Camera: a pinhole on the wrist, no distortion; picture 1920 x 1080 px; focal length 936.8 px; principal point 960.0 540.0 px. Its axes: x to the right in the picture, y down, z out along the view. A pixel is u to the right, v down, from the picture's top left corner.
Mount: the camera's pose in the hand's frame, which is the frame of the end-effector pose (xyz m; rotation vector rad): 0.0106 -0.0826 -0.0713 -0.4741 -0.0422 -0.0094
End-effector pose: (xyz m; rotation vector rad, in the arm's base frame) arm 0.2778 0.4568 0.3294 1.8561 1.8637 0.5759
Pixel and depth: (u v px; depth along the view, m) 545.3 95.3 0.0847
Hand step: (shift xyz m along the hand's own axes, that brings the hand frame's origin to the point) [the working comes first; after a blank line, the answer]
In the camera's frame: -0.0375 -0.0402 0.0847

-0.0309 -0.0797 0.0207
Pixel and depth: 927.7 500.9 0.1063
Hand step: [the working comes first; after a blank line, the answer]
In the camera's frame: -0.0037 -0.0044 0.1063

0.0028 -0.0380 0.0251
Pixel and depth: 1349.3 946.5 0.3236
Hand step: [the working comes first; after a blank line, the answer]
In the camera's frame: 0.1345 0.1404 0.3236

0.1352 0.1902 0.1580
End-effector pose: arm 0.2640 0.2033 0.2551 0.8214 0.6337 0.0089
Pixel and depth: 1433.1 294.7 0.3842
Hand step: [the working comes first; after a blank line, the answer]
In the camera's frame: 0.1940 -0.1006 0.3842

0.1878 0.0035 0.3244
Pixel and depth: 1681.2 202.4 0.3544
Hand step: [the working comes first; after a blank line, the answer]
In the camera's frame: 0.2728 -0.1277 0.3544

0.2672 -0.0342 0.3137
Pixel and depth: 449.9 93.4 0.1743
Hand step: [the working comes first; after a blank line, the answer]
In the camera's frame: -0.0949 -0.0831 0.1743

-0.0925 -0.0770 0.1175
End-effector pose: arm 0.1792 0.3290 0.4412 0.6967 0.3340 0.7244
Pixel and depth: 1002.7 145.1 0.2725
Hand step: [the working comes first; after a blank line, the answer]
In the camera's frame: 0.0124 -0.1149 0.2725

0.0104 -0.0604 0.2238
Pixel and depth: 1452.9 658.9 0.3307
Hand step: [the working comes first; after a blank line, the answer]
In the camera's frame: 0.1740 0.0420 0.3307

0.1725 0.1059 0.2109
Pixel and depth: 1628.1 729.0 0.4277
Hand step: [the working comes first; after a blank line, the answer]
In the camera's frame: 0.3050 0.0863 0.4277

0.3005 0.1897 0.2826
